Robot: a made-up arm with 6 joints.
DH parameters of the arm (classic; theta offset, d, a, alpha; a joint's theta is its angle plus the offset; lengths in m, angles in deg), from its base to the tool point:
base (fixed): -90 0.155 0 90
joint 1: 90 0.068 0.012 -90
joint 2: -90 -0.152 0.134 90
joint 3: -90 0.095 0.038 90
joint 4: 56.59 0 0.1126 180
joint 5: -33.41 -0.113 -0.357 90
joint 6: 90 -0.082 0.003 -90
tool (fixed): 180 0.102 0 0
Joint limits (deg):
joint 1: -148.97..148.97
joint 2: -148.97..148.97
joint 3: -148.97..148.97
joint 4: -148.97..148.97
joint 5: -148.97..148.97
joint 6: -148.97..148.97
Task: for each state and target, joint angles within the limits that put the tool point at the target. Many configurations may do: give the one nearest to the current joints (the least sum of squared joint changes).
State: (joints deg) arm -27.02 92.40 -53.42 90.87 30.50 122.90
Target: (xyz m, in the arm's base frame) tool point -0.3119 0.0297 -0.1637
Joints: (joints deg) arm -50.53 79.95 -37.27 97.60 -2.04 102.01
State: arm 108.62 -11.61 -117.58 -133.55 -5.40 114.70
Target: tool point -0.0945 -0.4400 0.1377
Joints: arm 86.20 -47.88 -112.74 -148.97 13.47 100.25
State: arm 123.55 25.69 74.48 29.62 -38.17 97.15
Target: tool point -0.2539 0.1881 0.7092
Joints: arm 108.92 19.81 34.25 26.16 -28.51 100.25
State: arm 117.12 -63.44 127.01 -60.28 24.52 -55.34
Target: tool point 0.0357 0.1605 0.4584
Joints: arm 112.94 -61.84 127.87 -67.86 34.73 -54.54
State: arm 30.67 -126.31 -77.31 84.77 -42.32 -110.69
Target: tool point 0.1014 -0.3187 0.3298
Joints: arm -10.32 -115.33 -59.10 70.75 -15.53 -113.45
